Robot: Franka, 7 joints.
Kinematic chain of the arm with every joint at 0, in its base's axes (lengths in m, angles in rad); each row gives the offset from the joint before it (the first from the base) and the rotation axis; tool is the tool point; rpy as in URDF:
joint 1: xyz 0 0 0.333 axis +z
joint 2: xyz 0 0 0 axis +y
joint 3: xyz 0 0 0.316 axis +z
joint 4: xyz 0.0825 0 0 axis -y
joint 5: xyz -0.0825 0 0.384 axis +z
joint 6: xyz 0 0 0 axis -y
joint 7: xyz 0.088 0 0 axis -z
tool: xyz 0 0 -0.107 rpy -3.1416 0 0
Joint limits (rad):
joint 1: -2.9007..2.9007
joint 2: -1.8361..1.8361
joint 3: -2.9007..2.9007
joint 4: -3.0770..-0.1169
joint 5: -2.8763..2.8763
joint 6: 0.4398..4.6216
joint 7: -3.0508..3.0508
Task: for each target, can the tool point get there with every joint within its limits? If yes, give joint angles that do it. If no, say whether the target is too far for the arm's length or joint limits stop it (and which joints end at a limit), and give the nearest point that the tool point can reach.
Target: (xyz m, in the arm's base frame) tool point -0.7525 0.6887 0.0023
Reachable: no: too far | nearest point -0.6020 0.5510 0.0684 | short by 0.214 m
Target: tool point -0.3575 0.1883 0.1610
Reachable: yes | joints 1.2516 0.9507 1.2934 -2.7097 0.6429 3.3085 -2.4768
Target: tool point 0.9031 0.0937 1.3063
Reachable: no: too far | nearest point 0.5821 0.0604 0.9603 | short by 0.473 m
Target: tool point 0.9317 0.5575 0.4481
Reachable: no: too far | nearest point 0.7321 0.4380 0.4234 | short by 0.234 m
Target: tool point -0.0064 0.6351 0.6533
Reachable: yes | joints -0.8853 -0.5749 2.4117 -1.2257 -1.6010 1.1185 1.3922
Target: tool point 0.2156 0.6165 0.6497
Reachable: yes | joints 0.0769 0.9069 1.7166 -1.5645 -1.6791 2.4531 -2.4364
